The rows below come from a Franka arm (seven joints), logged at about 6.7 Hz.
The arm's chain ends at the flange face. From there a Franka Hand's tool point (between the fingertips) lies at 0.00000 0.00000 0.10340 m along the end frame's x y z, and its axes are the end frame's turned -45 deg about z.
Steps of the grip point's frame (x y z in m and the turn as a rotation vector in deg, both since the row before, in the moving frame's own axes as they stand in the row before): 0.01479, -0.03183, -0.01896, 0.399, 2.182, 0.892; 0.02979, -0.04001, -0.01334, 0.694, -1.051, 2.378; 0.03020, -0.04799, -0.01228, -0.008, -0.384, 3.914
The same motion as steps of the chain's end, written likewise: -0.01435, -0.02969, -0.01888, 1.825, 1.261, 0.892; -0.00499, -0.04977, -0.01332, -0.252, -1.234, 2.378; -0.01208, -0.05577, -0.01228, -0.277, -0.266, 3.914
